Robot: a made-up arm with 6 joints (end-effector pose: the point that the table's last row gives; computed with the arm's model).
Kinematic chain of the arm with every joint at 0, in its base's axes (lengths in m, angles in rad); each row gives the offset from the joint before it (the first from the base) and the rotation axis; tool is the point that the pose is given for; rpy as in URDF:
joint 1: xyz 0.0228 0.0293 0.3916 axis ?
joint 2: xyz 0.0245 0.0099 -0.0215 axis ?
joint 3: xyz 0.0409 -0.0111 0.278 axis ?
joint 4: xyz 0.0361 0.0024 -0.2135 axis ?
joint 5: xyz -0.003 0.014 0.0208 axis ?
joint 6: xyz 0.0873 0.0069 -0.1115 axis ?
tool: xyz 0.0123 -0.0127 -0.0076 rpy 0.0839 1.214 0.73
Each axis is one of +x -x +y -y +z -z.
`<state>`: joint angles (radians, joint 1 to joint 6).
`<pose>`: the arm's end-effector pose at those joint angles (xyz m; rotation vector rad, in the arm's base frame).
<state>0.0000 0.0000 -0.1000 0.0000 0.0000 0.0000</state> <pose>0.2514 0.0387 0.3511 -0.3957 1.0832 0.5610</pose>
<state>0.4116 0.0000 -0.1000 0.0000 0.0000 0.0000</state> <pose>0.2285 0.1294 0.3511 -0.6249 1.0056 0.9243</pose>
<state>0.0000 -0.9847 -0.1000 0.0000 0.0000 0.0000</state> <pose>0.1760 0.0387 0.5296 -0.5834 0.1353 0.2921</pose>
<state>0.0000 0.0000 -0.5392 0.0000 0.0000 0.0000</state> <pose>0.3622 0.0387 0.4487 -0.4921 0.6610 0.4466</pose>
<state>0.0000 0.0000 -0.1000 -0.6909 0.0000 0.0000</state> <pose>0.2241 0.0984 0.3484 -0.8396 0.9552 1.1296</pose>
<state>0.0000 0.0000 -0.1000 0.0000 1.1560 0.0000</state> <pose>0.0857 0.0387 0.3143 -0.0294 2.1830 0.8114</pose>
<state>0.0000 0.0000 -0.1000 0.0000 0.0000 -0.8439</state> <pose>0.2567 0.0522 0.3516 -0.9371 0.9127 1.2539</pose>
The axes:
joint 1: +z
joint 2: +y
joint 3: +y
joint 4: -z
joint 5: +y
joint 6: -z

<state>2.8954 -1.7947 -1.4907 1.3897 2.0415 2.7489</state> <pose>0.3000 -0.1902 0.5427 1.2433 -2.0159 -1.9993</pose>
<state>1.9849 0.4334 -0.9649 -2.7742 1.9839 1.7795</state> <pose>-0.0937 0.4439 0.5062 -0.7351 -1.8191 0.4942</pose>
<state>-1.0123 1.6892 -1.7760 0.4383 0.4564 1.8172</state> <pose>0.2279 -0.2833 -0.0291 1.7047 0.8395 -2.2045</pose>
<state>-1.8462 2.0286 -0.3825 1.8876 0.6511 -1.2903</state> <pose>0.0357 0.1272 0.1753 2.7065 0.8932 -0.6299</pose>
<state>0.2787 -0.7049 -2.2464 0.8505 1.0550 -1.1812</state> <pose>-0.0706 0.0660 0.9477 -1.2460 -1.3700 0.7513</pose>
